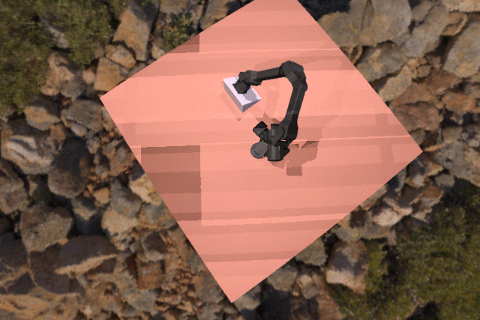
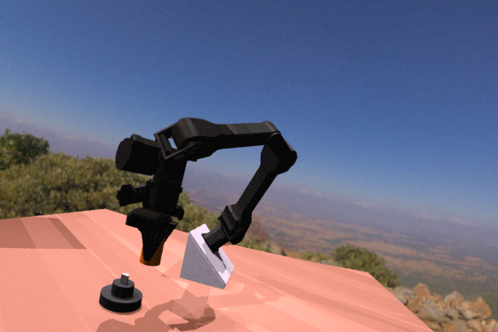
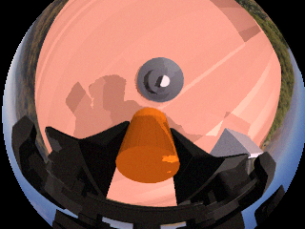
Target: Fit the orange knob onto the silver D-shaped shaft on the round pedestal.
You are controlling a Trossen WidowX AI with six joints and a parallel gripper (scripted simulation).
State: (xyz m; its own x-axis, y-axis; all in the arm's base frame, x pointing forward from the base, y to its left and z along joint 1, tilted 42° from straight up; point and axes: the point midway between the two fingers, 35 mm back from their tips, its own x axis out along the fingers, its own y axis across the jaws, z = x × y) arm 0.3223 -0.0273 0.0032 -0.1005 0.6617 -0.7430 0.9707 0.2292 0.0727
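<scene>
The round black pedestal lies 80 mm below my gripper tip and 50 mm to the right of it. From my gripper tip the other things lie so: orange knob: 30 mm above.
</scene>
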